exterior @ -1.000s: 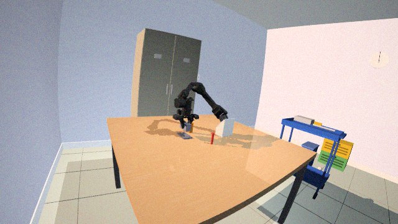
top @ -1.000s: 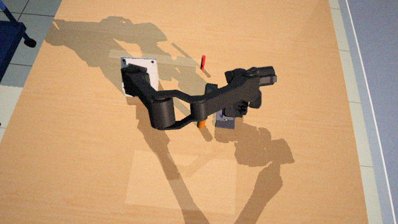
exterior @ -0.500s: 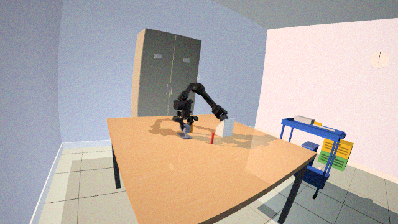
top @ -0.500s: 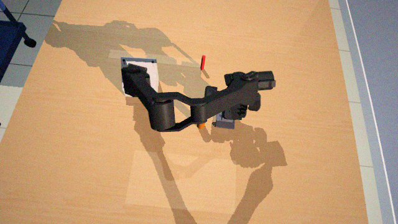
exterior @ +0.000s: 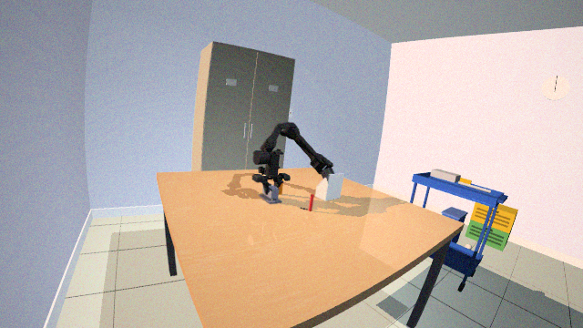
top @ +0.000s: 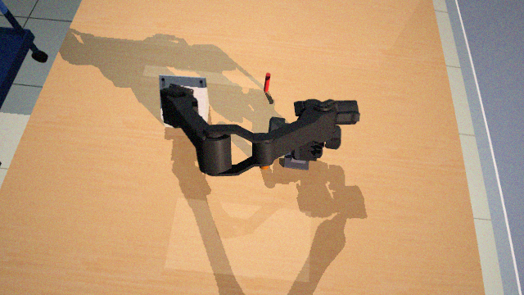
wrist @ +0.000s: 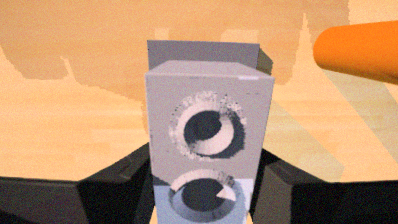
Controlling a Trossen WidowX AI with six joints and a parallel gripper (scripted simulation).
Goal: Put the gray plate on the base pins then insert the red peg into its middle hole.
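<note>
My gripper tip is now 2 cm above the base. The rest, counted from my gripper tip: orange cylinder 9 cm behind, 6 cm to the right, 1 cm above; then gray plate 3 cm above; then red peg 18 cm to the left, 12 cm behind, 1 cm above.
</note>
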